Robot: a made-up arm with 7 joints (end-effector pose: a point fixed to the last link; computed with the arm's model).
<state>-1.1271 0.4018 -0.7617 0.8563 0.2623 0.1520 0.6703</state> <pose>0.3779 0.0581 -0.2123 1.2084 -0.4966 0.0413</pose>
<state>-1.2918 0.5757 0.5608 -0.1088 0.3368 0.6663 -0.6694</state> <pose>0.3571 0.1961 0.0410 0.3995 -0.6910 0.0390</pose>
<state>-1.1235 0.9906 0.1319 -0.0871 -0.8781 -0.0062 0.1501</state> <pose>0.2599 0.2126 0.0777 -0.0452 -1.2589 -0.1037</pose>
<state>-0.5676 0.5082 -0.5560 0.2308 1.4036 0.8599 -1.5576</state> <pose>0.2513 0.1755 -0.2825 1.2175 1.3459 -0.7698</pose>
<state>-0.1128 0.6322 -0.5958 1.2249 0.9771 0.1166 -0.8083</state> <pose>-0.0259 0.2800 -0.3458 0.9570 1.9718 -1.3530</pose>
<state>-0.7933 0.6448 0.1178 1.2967 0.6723 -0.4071 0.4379</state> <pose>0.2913 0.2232 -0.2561 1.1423 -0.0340 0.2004</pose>
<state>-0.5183 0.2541 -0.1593 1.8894 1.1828 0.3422 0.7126</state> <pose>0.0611 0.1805 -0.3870 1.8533 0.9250 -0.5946</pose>
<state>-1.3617 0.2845 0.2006 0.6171 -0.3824 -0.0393 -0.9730</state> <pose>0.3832 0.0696 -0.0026 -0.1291 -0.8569 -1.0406</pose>
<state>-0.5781 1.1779 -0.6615 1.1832 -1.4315 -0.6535 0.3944</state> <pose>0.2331 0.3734 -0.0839 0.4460 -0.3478 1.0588</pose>
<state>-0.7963 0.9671 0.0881 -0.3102 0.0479 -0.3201 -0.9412</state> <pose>0.2367 0.2024 -0.0512 1.3808 -0.8395 -1.0754</pose>
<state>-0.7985 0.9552 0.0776 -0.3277 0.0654 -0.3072 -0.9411</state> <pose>0.2378 0.1989 -0.0540 1.3868 -0.8400 -1.0800</pose>
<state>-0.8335 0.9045 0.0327 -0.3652 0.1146 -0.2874 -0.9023</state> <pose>0.2452 0.1831 -0.0596 1.3867 -0.9087 -1.0672</pose>
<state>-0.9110 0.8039 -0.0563 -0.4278 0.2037 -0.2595 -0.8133</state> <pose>0.2586 0.1492 -0.0657 1.3724 -1.0778 -1.0278</pose>
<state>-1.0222 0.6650 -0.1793 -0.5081 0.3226 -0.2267 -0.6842</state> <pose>0.2714 0.0987 -0.0659 1.3271 -1.3444 -0.9580</pose>
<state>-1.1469 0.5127 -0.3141 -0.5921 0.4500 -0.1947 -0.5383</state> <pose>0.2752 0.0413 -0.0574 1.2314 -1.6664 -0.8638</pose>
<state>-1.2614 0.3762 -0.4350 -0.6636 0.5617 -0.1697 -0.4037</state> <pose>0.2681 -0.0090 -0.0442 1.0905 -1.9703 -0.7664</pose>
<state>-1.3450 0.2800 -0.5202 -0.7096 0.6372 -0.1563 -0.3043</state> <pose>0.2567 -0.0426 -0.0330 0.9504 -2.1877 -0.6940</pose>
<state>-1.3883 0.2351 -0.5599 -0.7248 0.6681 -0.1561 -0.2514</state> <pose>0.2498 -0.0577 -0.0270 0.8671 -2.2927 -0.6619</pose>
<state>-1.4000 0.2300 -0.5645 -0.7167 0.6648 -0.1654 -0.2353</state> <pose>0.2493 -0.0601 -0.0252 0.8471 -2.3135 -0.6620</pose>
